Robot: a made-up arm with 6 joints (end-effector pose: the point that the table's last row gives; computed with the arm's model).
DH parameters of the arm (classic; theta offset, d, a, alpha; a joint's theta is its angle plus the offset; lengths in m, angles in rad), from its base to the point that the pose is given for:
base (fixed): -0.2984 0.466 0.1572 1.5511
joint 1: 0 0.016 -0.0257 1.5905
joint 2: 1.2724 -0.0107 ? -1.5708
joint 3: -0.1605 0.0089 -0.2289 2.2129
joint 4: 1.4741 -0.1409 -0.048 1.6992
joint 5: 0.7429 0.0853 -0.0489 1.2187
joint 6: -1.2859 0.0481 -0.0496 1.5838
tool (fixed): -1.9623 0.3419 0 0
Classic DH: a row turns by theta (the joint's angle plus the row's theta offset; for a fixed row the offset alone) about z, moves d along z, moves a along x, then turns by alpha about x.
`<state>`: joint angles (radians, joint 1 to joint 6).
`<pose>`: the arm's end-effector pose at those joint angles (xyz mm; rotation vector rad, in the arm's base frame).
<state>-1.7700 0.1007 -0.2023 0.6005 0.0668 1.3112</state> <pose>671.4 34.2 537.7 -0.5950 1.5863 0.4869</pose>
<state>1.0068 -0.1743 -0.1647 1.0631 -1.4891 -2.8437</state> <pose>-272.6 -5.2 172.9 -2.1591 -1.5800 0.6121</pose>
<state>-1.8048 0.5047 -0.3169 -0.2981 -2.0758 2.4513</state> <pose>685.5 -59.7 549.9 1.0486 0.6278 1.8972</pose>
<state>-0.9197 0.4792 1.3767 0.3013 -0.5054 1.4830</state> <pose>-11.8 401.9 312.2 -2.1703 1.1418 1.3404</pose>
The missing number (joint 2, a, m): 0.033
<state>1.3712 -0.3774 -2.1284 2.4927 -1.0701 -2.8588</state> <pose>-223.3 -486.4 712.0 0.1243 -0.7509 1.0170</pose>
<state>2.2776 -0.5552 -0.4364 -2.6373 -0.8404 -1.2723</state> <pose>190.5 158.9 -199.2 -2.3098 -1.4176 -0.9564</pose>
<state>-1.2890 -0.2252 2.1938 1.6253 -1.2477 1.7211</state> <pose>-92.2 220.9 499.2 -1.7888 0.9385 1.0266</pose>
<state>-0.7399 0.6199 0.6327 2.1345 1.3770 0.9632</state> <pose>472.7 193.9 474.4 2.2577 -0.5490 1.9405</pose>
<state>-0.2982 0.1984 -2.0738 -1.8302 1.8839 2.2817</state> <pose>132.7 -209.5 860.8 0.2953 0.5696 2.9492</pose>
